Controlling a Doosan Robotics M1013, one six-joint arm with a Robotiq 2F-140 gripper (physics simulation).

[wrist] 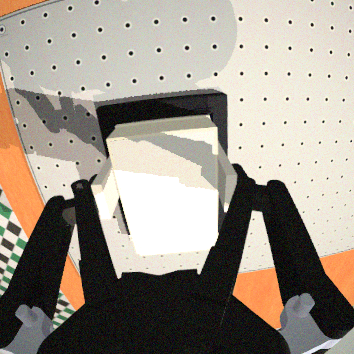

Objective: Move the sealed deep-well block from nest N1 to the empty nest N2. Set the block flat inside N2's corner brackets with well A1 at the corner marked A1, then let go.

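Places are measured from the arm's base along level axes (x ahead, y right, z down), in millimetres.
Pixels of known places: gripper, fingertip midpoint: (166,158).
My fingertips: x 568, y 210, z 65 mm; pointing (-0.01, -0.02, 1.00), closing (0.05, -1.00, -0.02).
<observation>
Behind a point stands the place of what it marks.
The sealed deep-well block (167,200) @[x 590, y 212, z 24 mm] is a pale box with a strongly lit, glaring top, in the middle of the wrist view. It sits in a black nest (220,107) @[x 525, y 155, z 66 mm], whose dark rim shows behind it and along its sides. My gripper (166,158) @[x 568, y 210, z 65 mm] is shut on the block, with one pale pad against its left side and the other against its right side. The block's near lower edge and the front of the nest are partly hidden by the fingers and the gripper body. The well A1 mark cannot be made out. A second nest does not show.
A white pegboard plate (290,140) @[x 569, y 73, z 77 mm] with rows of small holes lies around the nest, with shadows at its upper left. Orange surface (255,287) @[x 859, y 81, z 90 mm] borders it at the left and the near side. A green, black and white checkered area (12,227) shows at the far left.
</observation>
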